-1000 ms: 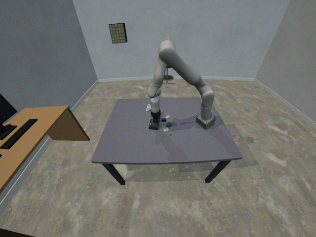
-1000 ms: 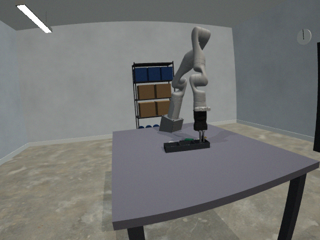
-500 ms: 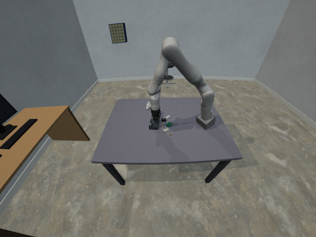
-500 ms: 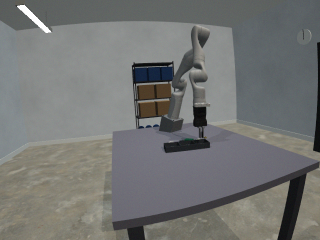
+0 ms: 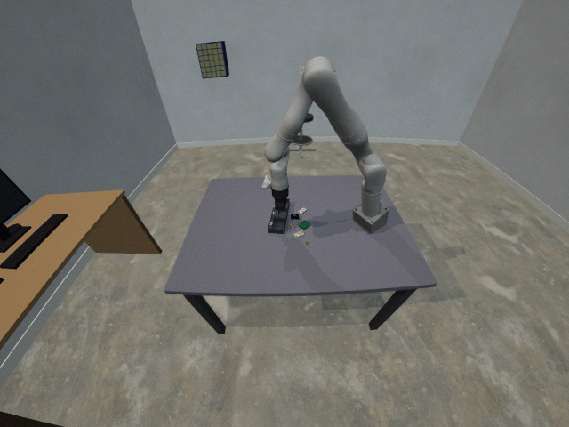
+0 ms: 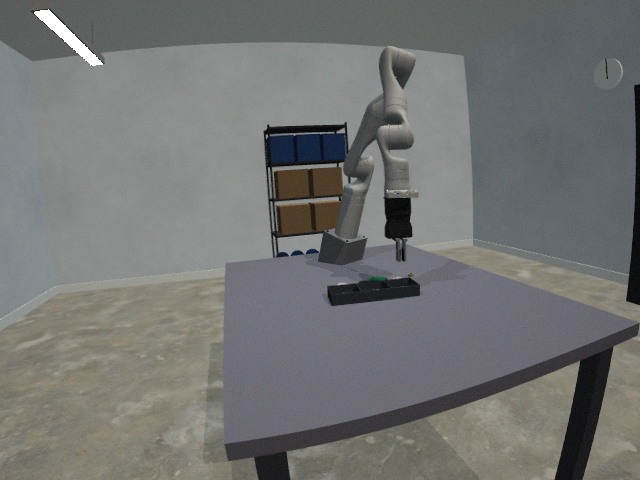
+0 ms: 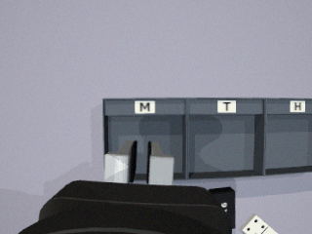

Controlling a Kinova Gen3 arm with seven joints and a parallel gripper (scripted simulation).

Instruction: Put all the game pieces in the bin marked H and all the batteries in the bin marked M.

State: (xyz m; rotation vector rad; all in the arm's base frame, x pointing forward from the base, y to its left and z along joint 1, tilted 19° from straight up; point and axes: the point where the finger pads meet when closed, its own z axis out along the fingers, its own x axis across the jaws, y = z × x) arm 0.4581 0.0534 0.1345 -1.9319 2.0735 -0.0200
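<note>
Right now my hand is 12 cm past the cream domino, 4 cm to the right of it and 11 cm above it. Round my hand: yellow bolt (7 cm behind, 2 cm to the right, 11 cm below); dark divided bin (9 cm to the right, 10 cm below); black 9-volt battery (9 cm behind, 9 cm to the right, 10 cm below).
</note>
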